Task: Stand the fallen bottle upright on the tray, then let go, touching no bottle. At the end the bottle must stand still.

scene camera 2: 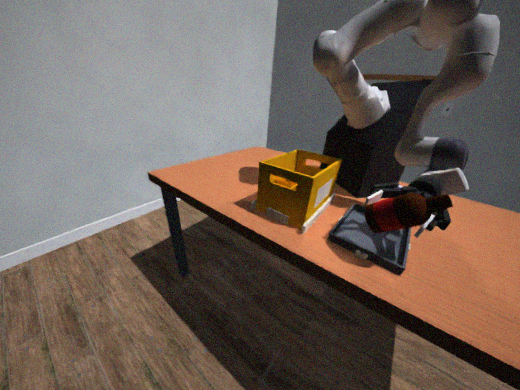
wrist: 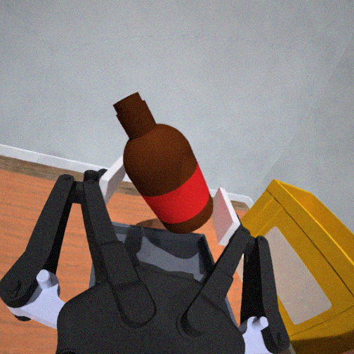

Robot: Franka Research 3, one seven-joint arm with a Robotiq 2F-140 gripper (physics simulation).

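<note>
A brown bottle (scene camera 2: 411,210) (wrist: 167,162) with a red label is between the two pale finger pads of my gripper (scene camera 2: 398,212) (wrist: 171,181). My gripper is shut on it. The bottle is strongly tilted, close to lying on its side in the scene view, with its neck to the right there and to the upper left in the wrist view. The dark tray (scene camera 2: 368,258) (wrist: 204,246) lies flat on the table. The bottle is over the tray's back right part in the scene view; its base hides some of the tray. Whether it touches the tray, I cannot tell.
A yellow crate (scene camera 2: 284,198) (wrist: 300,270) stands beside the tray, to its left in the scene view and on the right in the wrist view. The orange-brown table (scene camera 2: 460,280) (wrist: 30,200) carries both. The table's front edge runs close to the tray.
</note>
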